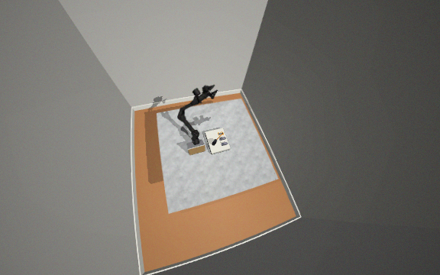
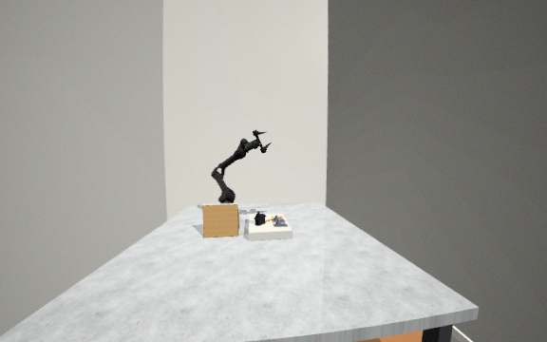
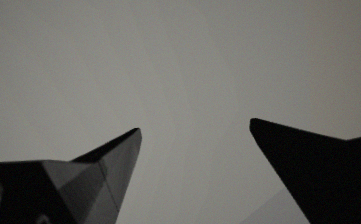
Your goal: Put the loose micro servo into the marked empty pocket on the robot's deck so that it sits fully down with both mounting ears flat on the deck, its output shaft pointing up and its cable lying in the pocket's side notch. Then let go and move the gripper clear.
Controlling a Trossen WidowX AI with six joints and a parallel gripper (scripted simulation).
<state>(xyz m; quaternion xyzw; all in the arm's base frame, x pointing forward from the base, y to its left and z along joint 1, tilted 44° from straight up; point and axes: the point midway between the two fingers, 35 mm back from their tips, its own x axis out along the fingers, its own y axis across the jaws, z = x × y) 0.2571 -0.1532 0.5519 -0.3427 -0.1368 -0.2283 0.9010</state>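
Right now the cream deck is 600 mm below my gripper tip, 290 mm to the right of it and 100 mm behind it.
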